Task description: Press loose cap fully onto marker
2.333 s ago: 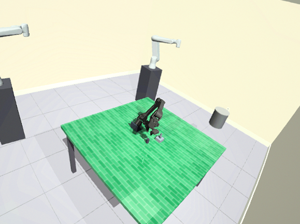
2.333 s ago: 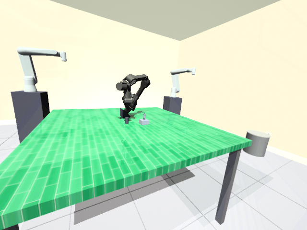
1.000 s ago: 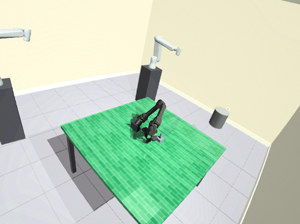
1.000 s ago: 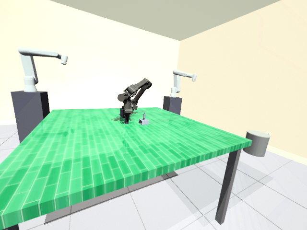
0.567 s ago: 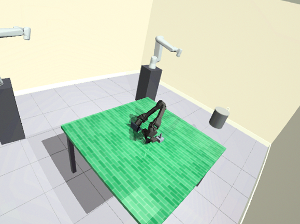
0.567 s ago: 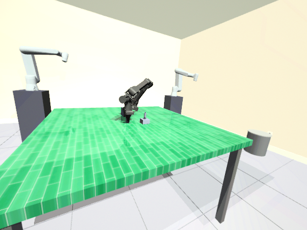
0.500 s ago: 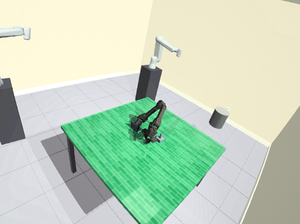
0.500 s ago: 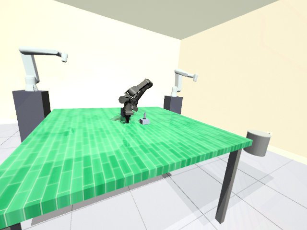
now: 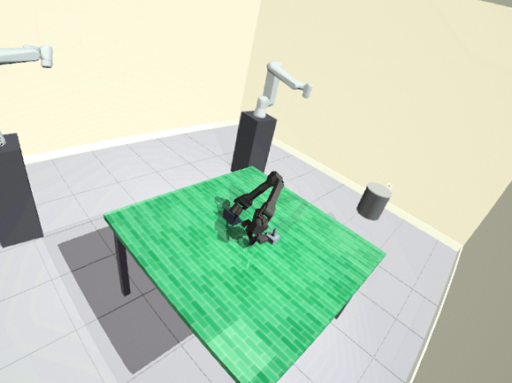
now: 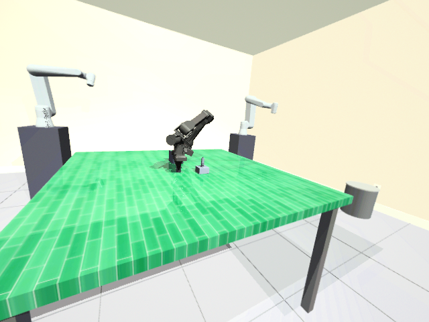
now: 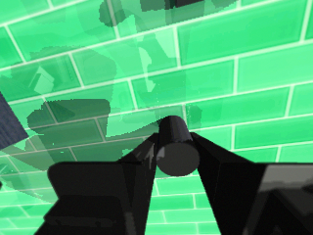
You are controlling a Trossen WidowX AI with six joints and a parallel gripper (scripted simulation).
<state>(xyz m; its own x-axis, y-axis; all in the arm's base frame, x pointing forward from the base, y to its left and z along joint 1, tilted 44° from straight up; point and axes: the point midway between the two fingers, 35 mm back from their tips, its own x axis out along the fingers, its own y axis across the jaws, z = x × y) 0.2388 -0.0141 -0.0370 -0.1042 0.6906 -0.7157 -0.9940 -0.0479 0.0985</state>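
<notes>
My gripper tip is 40 mm short of the light grey holder block and 140 mm to the right of it. The rest, counted from my gripper tip: dark cylindrical cap 10 mm above.
</notes>
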